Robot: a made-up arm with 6 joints. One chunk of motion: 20 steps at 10 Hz.
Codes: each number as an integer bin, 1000 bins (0 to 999) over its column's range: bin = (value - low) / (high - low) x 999, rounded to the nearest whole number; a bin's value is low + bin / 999 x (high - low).
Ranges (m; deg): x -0.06..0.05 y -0.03..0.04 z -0.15..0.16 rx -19..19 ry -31..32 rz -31..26
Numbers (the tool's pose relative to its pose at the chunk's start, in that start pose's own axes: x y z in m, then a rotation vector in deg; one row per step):
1: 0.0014 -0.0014 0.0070 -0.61 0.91 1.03
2: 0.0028 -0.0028 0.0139 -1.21 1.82 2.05
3: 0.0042 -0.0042 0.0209 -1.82 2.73 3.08
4: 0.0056 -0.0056 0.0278 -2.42 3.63 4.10
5: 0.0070 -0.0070 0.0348 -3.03 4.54 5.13
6: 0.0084 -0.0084 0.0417 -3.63 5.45 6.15
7: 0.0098 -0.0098 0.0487 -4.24 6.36 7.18
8: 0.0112 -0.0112 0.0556 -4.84 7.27 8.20
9: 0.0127 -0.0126 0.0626 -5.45 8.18 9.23
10: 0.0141 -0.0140 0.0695 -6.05 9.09 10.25
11: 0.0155 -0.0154 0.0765 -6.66 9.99 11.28
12: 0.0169 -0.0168 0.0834 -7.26 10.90 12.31
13: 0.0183 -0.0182 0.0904 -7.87 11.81 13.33
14: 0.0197 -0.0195 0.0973 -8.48 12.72 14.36
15: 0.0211 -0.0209 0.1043 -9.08 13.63 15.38
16: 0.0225 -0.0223 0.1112 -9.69 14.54 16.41
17: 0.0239 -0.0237 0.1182 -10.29 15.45 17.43
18: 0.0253 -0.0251 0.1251 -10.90 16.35 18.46
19: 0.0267 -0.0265 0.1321 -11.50 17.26 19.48
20: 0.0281 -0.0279 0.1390 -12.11 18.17 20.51
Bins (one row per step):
1: 558 408 506 483 506 561
2: 570 388 528 468 520 579
3: 583 368 551 452 535 597
4: 596 348 573 436 549 615
5: 608 328 596 420 564 633
6: 621 308 618 404 578 651
7: 634 288 640 388 592 669
8: 647 268 663 372 607 687
9: 660 248 685 356 621 705
10: 673 228 707 340 636 723
11: 686 208 730 324 650 741
12: 698 188 752 309 664 759
13: 711 168 775 293 679 777
14: 724 150 797 277 693 795
15: 737 130 820 261 708 813
16: 749 110 842 245 722 831
17: 762 90 864 229 737 849
18: 775 70 887 213 751 867
19: 787 50 909 197 765 885
20: 800 30 931 181 780 903

